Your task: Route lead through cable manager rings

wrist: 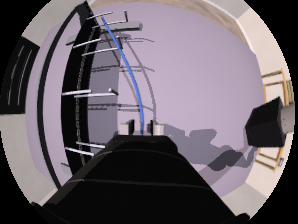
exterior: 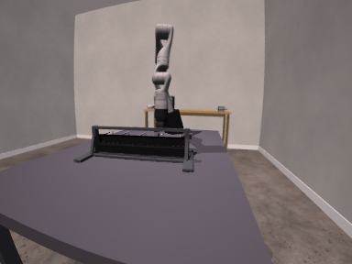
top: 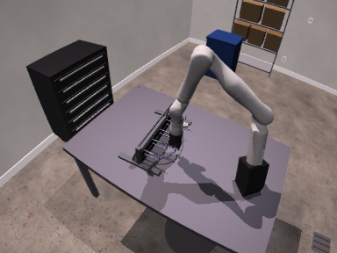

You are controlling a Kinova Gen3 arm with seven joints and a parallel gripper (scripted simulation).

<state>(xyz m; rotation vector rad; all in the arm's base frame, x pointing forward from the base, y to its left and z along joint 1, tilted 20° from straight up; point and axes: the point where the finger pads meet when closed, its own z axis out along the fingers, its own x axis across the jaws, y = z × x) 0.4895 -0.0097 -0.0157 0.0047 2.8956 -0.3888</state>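
Right now my hand is 160 mm short of the black rack, 60 mm to the left of it and 10 mm below it.
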